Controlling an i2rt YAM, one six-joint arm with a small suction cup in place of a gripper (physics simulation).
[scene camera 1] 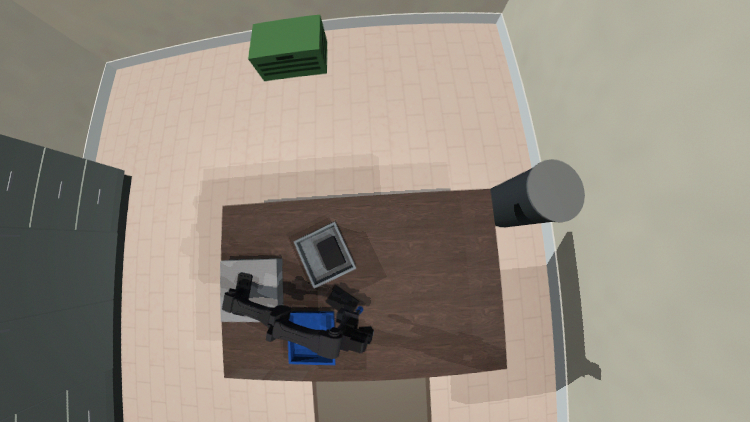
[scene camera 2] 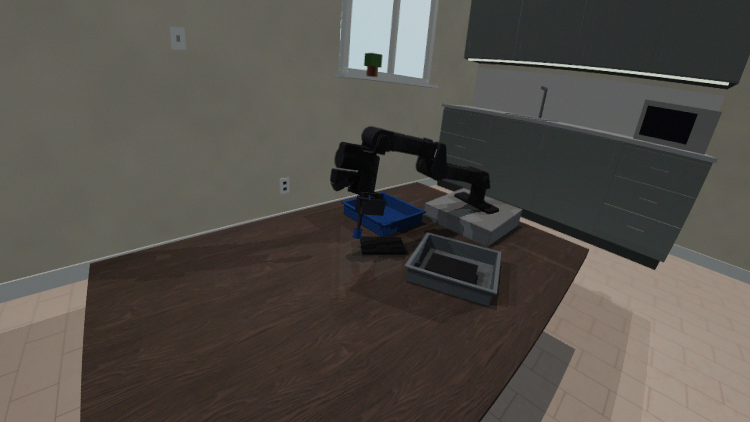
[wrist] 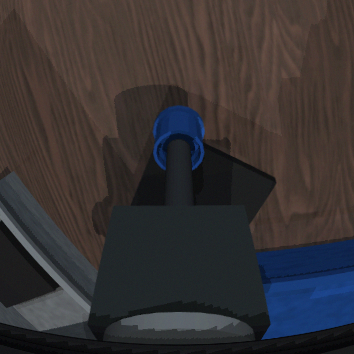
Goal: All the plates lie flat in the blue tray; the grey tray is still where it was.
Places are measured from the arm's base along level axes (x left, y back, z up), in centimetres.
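Pixels of known places: hand, its tool point: (scene camera 1: 360,309) (scene camera 2: 356,237) (wrist: 178,128); arm's base, origin of its link: (scene camera 1: 242,294) (scene camera 2: 475,203).
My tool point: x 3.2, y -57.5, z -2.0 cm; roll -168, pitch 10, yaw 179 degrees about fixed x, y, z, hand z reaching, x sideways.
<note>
For each thing: its top centre in the pictures, then the offset to it from my tool point.
- blue tray, centre of its top: (scene camera 2: 383,206) (scene camera 1: 310,339) dx -18.3, dy +21.2, dz -0.2 cm
- grey tray, centre of its top: (wrist: 7,297) (scene camera 2: 457,258) (scene camera 1: 324,255) dx +22.0, dy +20.9, dz -0.2 cm
- second black plate, centre of its top: (scene camera 2: 452,266) (scene camera 1: 330,253) dx +23.0, dy +18.4, dz -1.7 cm
A black plate (scene camera 1: 343,298) (scene camera 2: 382,244) (wrist: 239,182) lies flat on the wooden table between the blue tray (scene camera 1: 309,357) (scene camera 2: 399,212) (wrist: 309,281) and the grey tray (scene camera 1: 313,237) (scene camera 2: 445,290) (wrist: 42,228). A second black plate (scene camera 1: 331,251) (scene camera 2: 450,266) (wrist: 17,274) lies inside the grey tray. My suction cup (scene camera 1: 359,310) (scene camera 2: 357,233) (wrist: 178,136) hangs just over the near edge of the loose plate and holds nothing. The arm hides most of the blue tray in the overhead view; the part I see is empty.
The arm's grey base block (scene camera 1: 251,272) (scene camera 2: 475,224) stands by the table's left edge, next to both trays. A dark cylinder (scene camera 1: 540,192) stands off the table's far right corner. A green cabinet (scene camera 1: 288,47) stands on the floor.
</note>
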